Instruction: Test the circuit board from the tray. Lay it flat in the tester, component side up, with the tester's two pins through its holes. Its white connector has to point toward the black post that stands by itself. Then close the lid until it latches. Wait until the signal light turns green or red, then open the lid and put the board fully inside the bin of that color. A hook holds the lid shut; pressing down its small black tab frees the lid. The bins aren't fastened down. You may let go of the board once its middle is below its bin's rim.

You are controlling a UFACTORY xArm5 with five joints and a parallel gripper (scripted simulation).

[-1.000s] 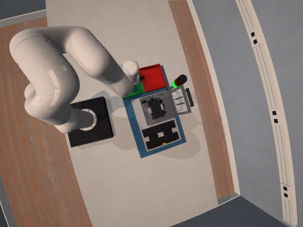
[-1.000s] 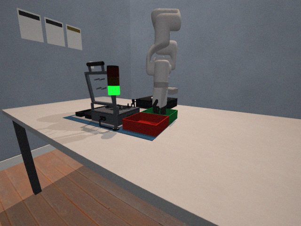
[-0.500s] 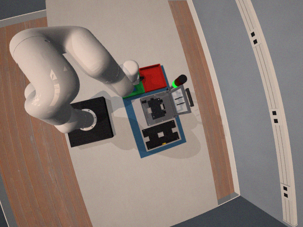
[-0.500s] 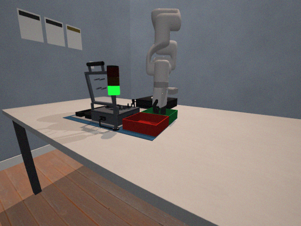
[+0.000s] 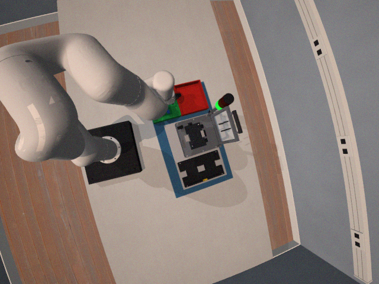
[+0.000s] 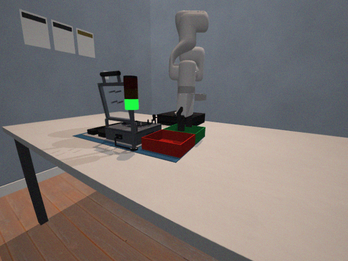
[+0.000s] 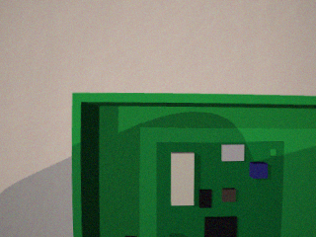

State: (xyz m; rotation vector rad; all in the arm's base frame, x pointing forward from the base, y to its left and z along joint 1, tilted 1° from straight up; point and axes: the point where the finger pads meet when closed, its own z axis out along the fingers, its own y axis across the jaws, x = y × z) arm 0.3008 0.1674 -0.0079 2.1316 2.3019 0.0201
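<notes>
Now: hand 4 cm above the green bin. Round my hand: black block: 14 cm to the right, 5 cm ahead, 4 cm above; then red bin: 15 cm ahead, 4 cm below, 1 cm to the left; then green circuit board: 4 cm below.
</notes>
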